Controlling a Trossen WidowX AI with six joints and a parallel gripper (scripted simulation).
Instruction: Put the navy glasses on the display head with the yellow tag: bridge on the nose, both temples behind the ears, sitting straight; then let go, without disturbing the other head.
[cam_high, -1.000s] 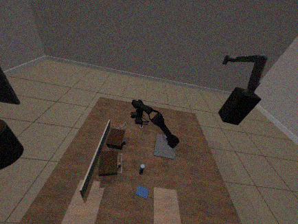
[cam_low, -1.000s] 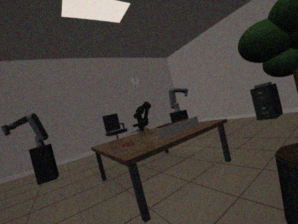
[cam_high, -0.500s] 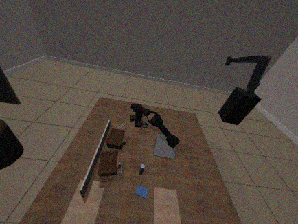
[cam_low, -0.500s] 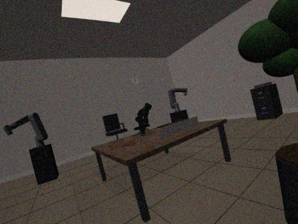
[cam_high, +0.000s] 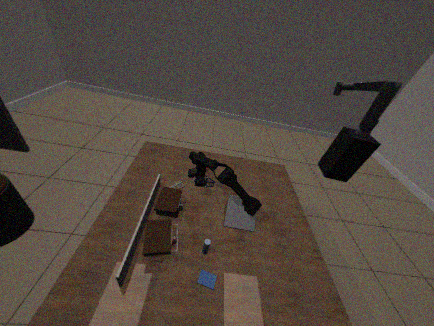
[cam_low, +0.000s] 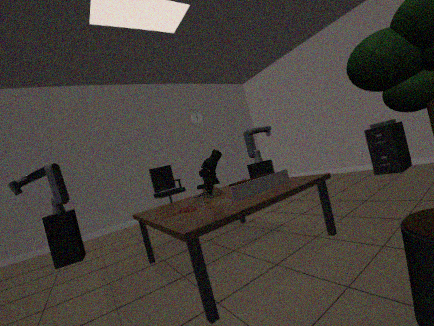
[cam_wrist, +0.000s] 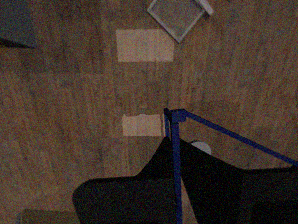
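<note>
My gripper tip is 50 mm past the round base, 60 mm to the left of it and 30 mm above it. The rest, counted from my gripper tip: grey panel: 230 mm ahead, 340 mm to the left; blue square: 160 mm behind, 540 mm to the left, 60 mm below.
</note>
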